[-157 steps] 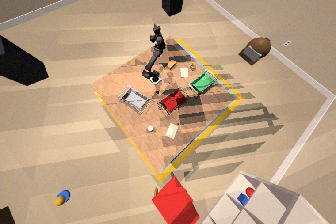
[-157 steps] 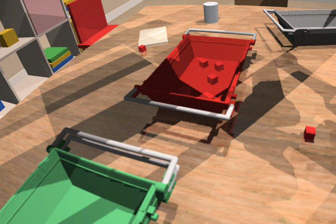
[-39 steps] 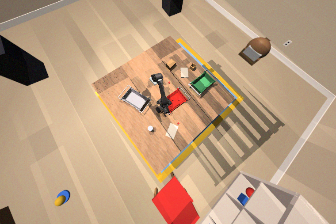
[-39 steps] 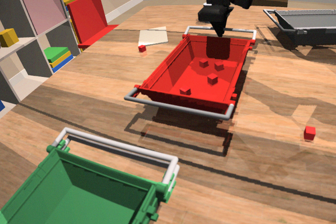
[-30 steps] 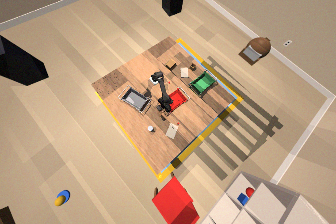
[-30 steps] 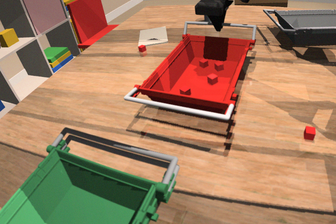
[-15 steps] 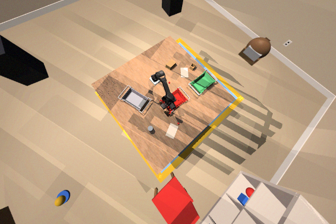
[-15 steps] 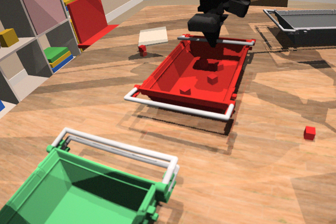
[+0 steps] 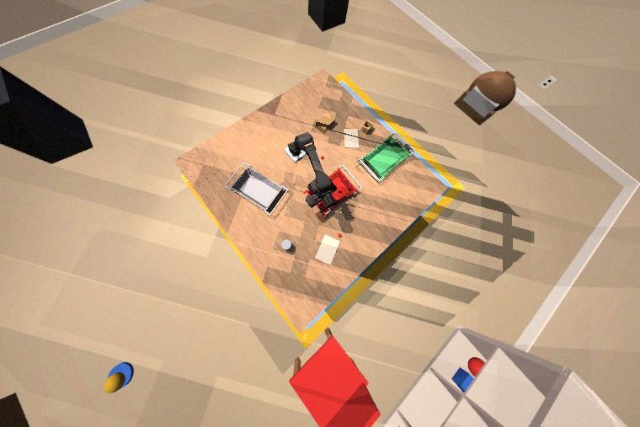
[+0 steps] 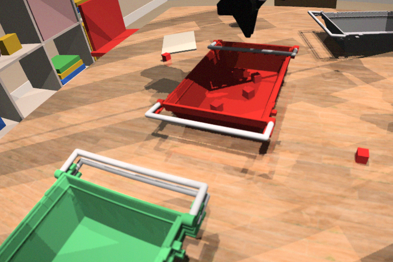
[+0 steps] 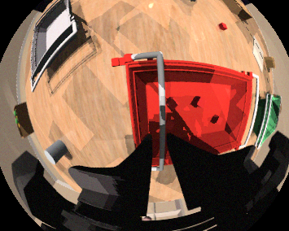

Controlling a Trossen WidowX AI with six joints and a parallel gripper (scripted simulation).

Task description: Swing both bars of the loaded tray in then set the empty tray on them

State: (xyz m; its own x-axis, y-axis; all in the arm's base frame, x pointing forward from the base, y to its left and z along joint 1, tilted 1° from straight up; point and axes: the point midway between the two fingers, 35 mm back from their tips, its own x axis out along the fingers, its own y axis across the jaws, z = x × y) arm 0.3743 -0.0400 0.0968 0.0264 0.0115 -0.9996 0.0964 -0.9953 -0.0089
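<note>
Now: gripper tip 290 mm to the left of the grey tray, 260 mm past it and 50 mm above it. The rest, counted from my gripper tip: grey cylinder (310 mm to the right, 130 mm ahead, 60 mm below).
</note>
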